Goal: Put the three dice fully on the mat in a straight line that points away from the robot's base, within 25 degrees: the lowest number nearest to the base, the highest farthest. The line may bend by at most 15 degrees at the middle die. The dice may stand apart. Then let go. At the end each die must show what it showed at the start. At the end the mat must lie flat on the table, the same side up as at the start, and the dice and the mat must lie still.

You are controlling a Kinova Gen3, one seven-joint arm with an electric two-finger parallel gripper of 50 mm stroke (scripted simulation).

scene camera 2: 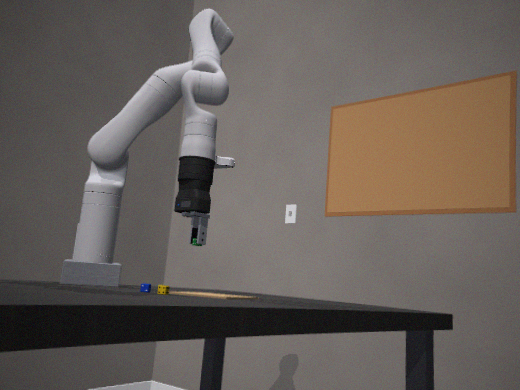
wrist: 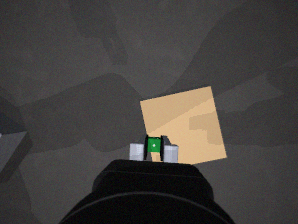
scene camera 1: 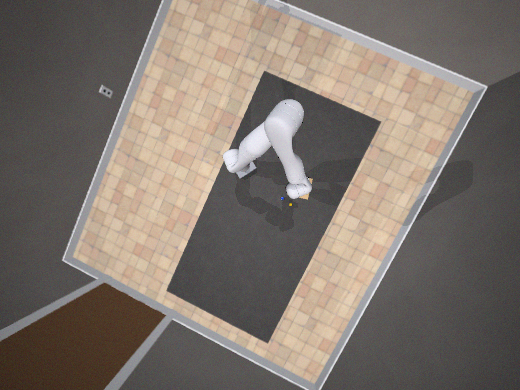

Observation:
The pictures show: the gripper and a tan mat.
The gripper shows as well in the wrist view.

